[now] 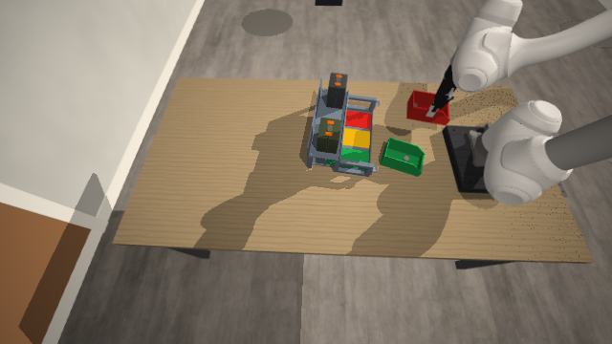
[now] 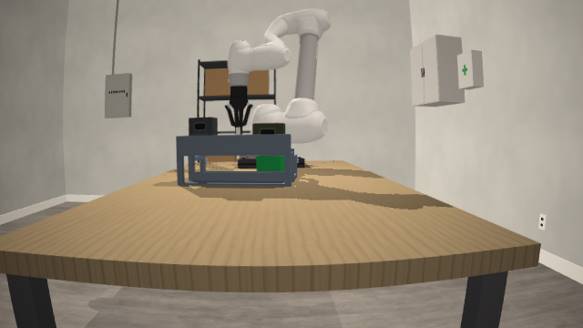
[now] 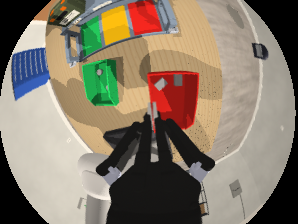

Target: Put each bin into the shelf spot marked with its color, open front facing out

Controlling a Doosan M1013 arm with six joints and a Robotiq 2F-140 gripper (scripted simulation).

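My hand is 10 mm past the red bin, 50 mm to the left of it and 40 mm above it. Round my hand: green bin 80 mm ahead, 170 mm to the left, 120 mm below.
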